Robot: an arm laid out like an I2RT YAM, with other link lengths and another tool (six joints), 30 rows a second.
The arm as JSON. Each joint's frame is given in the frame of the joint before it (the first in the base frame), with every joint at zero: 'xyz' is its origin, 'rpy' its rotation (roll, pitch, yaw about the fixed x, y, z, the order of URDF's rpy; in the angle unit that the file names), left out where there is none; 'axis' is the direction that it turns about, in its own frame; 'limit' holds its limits. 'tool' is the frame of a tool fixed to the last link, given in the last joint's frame.
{
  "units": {
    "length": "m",
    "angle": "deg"
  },
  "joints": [
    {
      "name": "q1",
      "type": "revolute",
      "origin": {
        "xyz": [
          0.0,
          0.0,
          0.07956
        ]
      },
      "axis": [
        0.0,
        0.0,
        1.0
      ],
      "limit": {
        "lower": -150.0,
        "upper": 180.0
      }
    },
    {
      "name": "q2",
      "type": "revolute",
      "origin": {
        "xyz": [
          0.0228,
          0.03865,
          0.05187
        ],
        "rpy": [
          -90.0,
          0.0,
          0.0
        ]
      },
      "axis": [
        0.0,
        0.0,
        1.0
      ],
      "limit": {
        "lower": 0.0,
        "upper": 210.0
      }
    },
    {
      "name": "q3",
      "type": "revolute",
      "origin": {
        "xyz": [
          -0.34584,
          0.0,
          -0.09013
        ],
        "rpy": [
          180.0,
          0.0,
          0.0
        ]
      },
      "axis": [
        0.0,
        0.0,
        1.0
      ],
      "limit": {
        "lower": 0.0,
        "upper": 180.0
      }
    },
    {
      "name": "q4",
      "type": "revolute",
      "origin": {
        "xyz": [
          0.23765,
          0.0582,
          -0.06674
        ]
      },
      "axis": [
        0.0,
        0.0,
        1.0
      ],
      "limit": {
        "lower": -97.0,
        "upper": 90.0
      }
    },
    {
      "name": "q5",
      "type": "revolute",
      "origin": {
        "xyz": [
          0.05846,
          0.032,
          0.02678
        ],
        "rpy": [
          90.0,
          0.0,
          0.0
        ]
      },
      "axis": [
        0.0,
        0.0,
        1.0
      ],
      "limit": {
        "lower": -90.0,
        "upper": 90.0
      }
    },
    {
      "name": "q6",
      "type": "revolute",
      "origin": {
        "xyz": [
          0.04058,
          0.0,
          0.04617
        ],
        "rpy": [
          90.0,
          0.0,
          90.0
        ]
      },
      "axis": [
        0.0,
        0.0,
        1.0
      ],
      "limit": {
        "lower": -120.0,
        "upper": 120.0
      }
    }
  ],
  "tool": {
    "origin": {
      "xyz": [
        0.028,
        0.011,
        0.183
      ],
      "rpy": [
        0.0,
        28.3,
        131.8
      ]
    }
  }
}
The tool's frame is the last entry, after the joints.
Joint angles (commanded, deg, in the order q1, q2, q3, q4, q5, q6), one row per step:
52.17 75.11 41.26 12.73 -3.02 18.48
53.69 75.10 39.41 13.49 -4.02 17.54
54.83 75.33 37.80 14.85 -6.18 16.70
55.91 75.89 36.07 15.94 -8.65 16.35
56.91 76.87 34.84 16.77 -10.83 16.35
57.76 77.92 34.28 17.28 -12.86 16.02
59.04 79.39 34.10 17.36 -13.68 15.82
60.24 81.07 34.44 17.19 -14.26 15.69
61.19 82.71 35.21 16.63 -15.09 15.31
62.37 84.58 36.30 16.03 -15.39 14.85
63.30 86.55 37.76 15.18 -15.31 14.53
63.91 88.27 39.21 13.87 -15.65 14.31
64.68 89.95 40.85 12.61 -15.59 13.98
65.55 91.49 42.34 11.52 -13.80 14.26
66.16 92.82 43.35 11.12 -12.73 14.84
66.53 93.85 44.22 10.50 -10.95 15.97
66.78 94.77 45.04 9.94 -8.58 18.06
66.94 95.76 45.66 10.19 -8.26 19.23
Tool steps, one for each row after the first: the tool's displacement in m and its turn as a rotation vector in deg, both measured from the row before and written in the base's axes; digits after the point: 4 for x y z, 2 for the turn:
-0.0144 0.0051 -0.0118 -1.12 0.21 2.80
-0.0146 0.0077 -0.0087 -0.30 0.28 3.46
-0.0164 0.0066 -0.0130 -0.58 1.20 3.49
-0.0144 0.0064 -0.0126 -0.65 1.52 2.98
-0.0121 0.0067 -0.0088 -0.55 1.06 2.82
-0.0102 0.0064 -0.0105 -1.19 0.97 2.10
-0.0082 0.0071 -0.0090 -1.19 0.89 1.77
-0.0072 0.0073 -0.0070 -1.11 0.74 1.85
-0.0061 0.0086 -0.0066 -1.21 0.40 1.67
-0.0028 0.0083 -0.0060 -1.27 0.31 1.03
-0.0032 0.0063 -0.0062 -1.36 0.69 1.01
-0.0025 0.0073 -0.0046 -1.22 0.26 0.91
0.0027 0.0050 -0.0051 -1.46 -0.27 -0.72
0.0014 0.0046 -0.0044 -0.87 0.15 -0.58
0.0047 0.0014 -0.0044 -1.03 0.18 -1.71
0.0072 -0.0001 -0.0040 -0.90 0.48 -2.89
0.0013 0.0041 -0.0026 0.00 0.74 -0.83

